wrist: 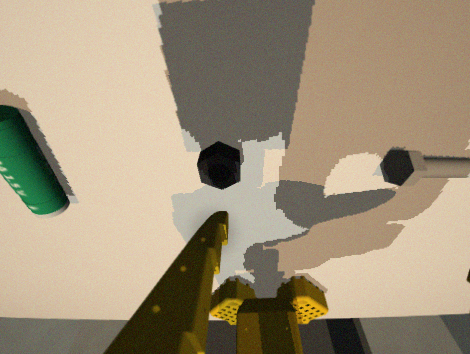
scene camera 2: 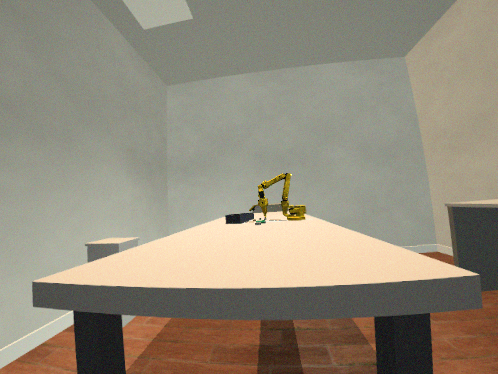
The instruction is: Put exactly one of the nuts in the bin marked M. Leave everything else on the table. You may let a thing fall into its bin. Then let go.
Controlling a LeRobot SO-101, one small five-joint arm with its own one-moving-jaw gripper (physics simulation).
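Places are measured from the arm's base along level axes (x back, y right, z up), in centimetres.
Where they show: hand, tool point: (wrist: 227, 223) (scene camera 2: 265, 216); arm's base, link origin: (wrist: 265, 287) (scene camera 2: 292, 219).
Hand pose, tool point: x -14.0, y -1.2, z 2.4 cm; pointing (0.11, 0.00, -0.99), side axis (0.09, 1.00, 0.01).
Things, the pixels of their top centre, and the offset from my tool point. Level surfaces: height alone.
- black hex nut, top centre: (wrist: 219, 173) dy -0.2, dx -1.1, dz -1.6 cm
- green battery, top centre: (wrist: 12, 182) dy -8.1, dx -2.1, dz -1.0 cm
- grey bolt, top centre: (wrist: 451, 181) dy +8.2, dx -0.1, dz -1.1 cm
- table, surface height: dz -2.4 cm
A black hex nut (wrist: 219, 165) lies flat on the table in the wrist view, just beyond the tip of the fixed jaw and apart from it. My gripper (wrist: 345, 245) (scene camera 2: 258, 213) is open with nothing between its jaws. The notched fixed jaw shows at lower left, and a sliver of yellow shows at the right edge. In the scene view the gripper points down, low over the table. The dark bins (scene camera 2: 239, 218) stand left of it; the letter M cannot be read there. Other nuts are too small to tell in the scene view.
A green battery (wrist: 32, 165) lies left of the nut. A grey bolt (wrist: 445, 166) lies to the right, its dark hex head towards the nut. The yellow arm base (scene camera 2: 296, 212) stands on the table (scene camera 2: 260, 260) right of the bins. The table edge crosses the lower wrist view.
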